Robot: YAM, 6 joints.
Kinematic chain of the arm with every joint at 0, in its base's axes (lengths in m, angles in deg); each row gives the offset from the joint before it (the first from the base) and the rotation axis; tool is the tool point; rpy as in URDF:
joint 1: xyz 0 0 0.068 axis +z
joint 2: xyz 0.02 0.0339 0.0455 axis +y
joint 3: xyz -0.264 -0.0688 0 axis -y
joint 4: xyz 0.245 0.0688 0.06 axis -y
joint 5: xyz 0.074 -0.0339 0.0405 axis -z
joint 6: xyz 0.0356 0 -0.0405 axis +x
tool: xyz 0 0 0 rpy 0 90 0
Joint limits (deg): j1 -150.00..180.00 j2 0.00..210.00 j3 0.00..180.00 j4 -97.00..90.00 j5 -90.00..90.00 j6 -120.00..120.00
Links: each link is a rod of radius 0.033 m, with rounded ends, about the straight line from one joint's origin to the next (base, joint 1, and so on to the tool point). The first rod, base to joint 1, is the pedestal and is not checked.
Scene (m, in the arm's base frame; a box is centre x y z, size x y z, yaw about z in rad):
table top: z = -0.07
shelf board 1: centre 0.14 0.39 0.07 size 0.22 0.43 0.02 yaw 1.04
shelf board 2: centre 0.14 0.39 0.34 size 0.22 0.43 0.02 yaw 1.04
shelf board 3: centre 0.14 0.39 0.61 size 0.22 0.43 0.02 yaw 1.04
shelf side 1: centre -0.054 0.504 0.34 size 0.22 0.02 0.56 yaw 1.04
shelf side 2: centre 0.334 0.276 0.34 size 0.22 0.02 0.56 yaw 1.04
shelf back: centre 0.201 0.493 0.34 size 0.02 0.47 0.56 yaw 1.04
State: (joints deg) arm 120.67 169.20 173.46 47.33 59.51 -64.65
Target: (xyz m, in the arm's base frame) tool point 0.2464 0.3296 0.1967
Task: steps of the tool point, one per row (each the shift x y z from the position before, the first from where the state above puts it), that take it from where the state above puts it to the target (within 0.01 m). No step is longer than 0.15 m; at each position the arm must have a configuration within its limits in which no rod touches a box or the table.
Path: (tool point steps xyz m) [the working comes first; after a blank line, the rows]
Joints at the target: 58.15 113.55 65.37 36.20 83.32 -64.65
Straight joint move there: touches shelf board 2, shelf side 1, shelf back.

1: -0.0253 0.0029 -0.0180
2: -0.0157 -0.0130 -0.0245
3: -0.0042 -0.0280 -0.0293
4: 0.0084 -0.0416 -0.0324
5: 0.0216 -0.0530 -0.0335
6: 0.0351 -0.0618 -0.0329
7: 0.1358 0.0224 0.0293
8: 0.1213 -0.0308 0.0190
9: 0.0879 -0.0690 0.0083
10: 0.0455 -0.0865 -0.0024
11: 0.0353 0.0581 0.0169
12: 0.0354 0.0601 0.0000
13: 0.0329 0.0584 -0.0169

